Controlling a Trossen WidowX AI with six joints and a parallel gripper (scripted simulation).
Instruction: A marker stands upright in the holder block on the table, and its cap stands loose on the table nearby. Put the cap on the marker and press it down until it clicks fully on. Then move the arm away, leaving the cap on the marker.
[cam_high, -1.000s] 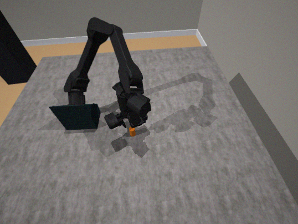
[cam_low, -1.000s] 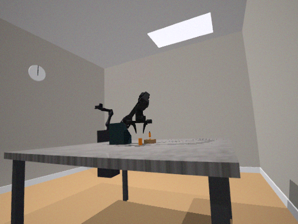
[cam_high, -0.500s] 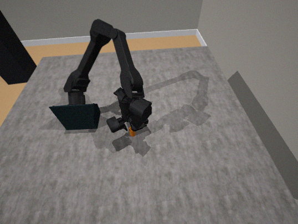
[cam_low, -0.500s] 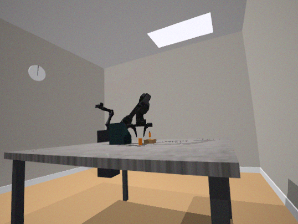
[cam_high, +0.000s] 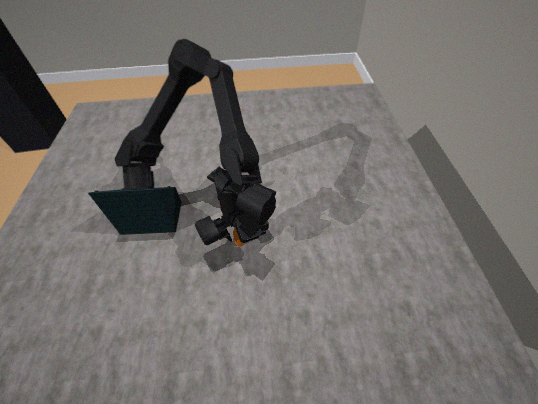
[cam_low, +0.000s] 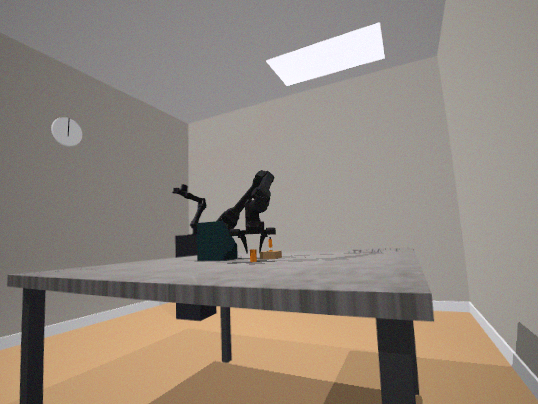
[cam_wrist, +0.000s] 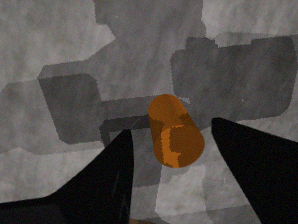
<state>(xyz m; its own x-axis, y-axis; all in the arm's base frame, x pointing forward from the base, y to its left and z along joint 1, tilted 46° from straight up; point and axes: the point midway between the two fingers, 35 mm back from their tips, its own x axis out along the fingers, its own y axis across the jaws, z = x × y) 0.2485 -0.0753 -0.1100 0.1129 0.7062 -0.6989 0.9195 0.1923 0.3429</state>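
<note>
Right now my gripper tip is 10 mm above the orange cap. Also, from my gripper tip: tan holder block: 160 mm to the left, 20 mm below, 10 mm ahead.
</note>
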